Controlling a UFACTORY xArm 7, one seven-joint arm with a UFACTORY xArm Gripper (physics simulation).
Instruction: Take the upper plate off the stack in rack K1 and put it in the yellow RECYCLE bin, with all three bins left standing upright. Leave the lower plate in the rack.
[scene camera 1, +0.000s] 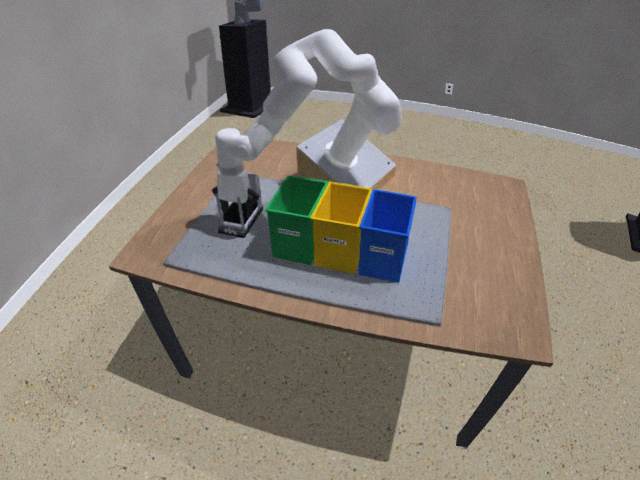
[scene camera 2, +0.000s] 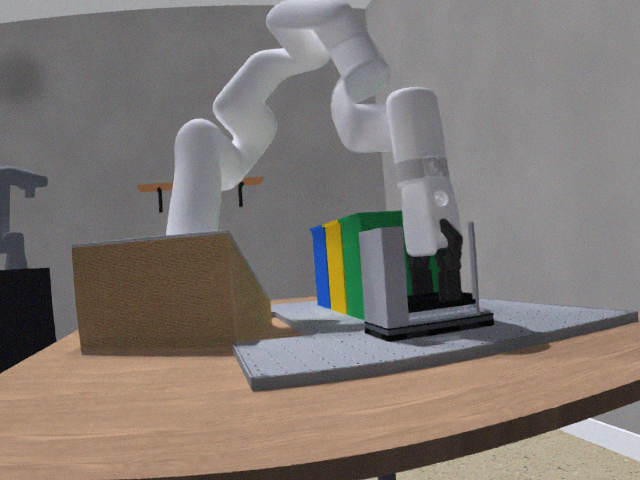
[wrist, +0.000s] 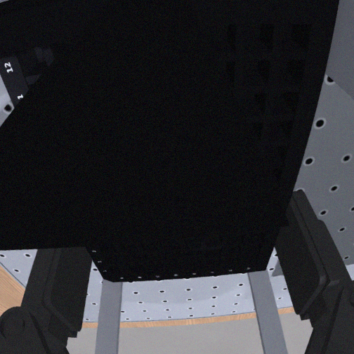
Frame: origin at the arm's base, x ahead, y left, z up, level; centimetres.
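Seen in the pictures: gripper, fingertip midpoint: (scene camera 1: 237, 213) (scene camera 2: 436, 299); arm's base, link origin: (scene camera 1: 340, 155) (scene camera 2: 188, 269).
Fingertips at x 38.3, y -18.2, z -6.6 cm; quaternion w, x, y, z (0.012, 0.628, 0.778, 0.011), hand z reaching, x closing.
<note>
Pixels of each thing's top centre, then the offset from my fingertips to it. "spot": a spot on its surface instead. Level surfaces: height alone.
- black upper plate, surface spot: (scene camera 2: 470, 298) spot: dz -0.1, dx +4.1, dy -3.4 cm
- rack K1, top centre: (scene camera 2: 422, 226) (scene camera 1: 235, 185) dz +10.2, dx -1.3, dy -0.3 cm
- yellow RECYCLE bin, top centre: (scene camera 2: 372, 219) (scene camera 1: 343, 202) dz +13.8, dx -4.1, dy +36.0 cm
- green bin, top centre: (scene camera 2: 394, 213) (scene camera 1: 297, 195) dz +13.8, dx -1.4, dy +23.2 cm
- blue bin, top centre: (scene camera 2: 354, 224) (scene camera 1: 389, 210) dz +13.8, dx -6.8, dy +48.9 cm
- grey perforated mat, surface height: dz -4.1 cm
The black upper plate (scene camera 2: 470, 298) (wrist: 200, 150) lies flat at the top of the stack in rack K1 (scene camera 1: 253, 184) (scene camera 2: 382, 279) (wrist: 111, 315), left of the bins in scene camera 1. My gripper (scene camera 1: 238, 210) (scene camera 2: 436, 294) (wrist: 187, 240) points down over the rack. Its fingers stand wide, at the plate's two opposite edges, and look shut on it. The plate is not lifted clear of the stack. The lower plate is mostly hidden beneath it. The yellow RECYCLE bin (scene camera 1: 336, 253) (scene camera 2: 336, 268) stands upright between the green and blue bins.
The green bin (scene camera 1: 291, 242) (scene camera 2: 353, 268) stands upright nearest the rack, touching the yellow one. The blue bin (scene camera 1: 383, 258) (scene camera 2: 320, 268) stands upright on the far side. Thin upright posts and a tall grey panel rise at the rack's ends. All stand on a grey perforated mat (scene camera 1: 206, 263) (scene camera 2: 310, 364).
</note>
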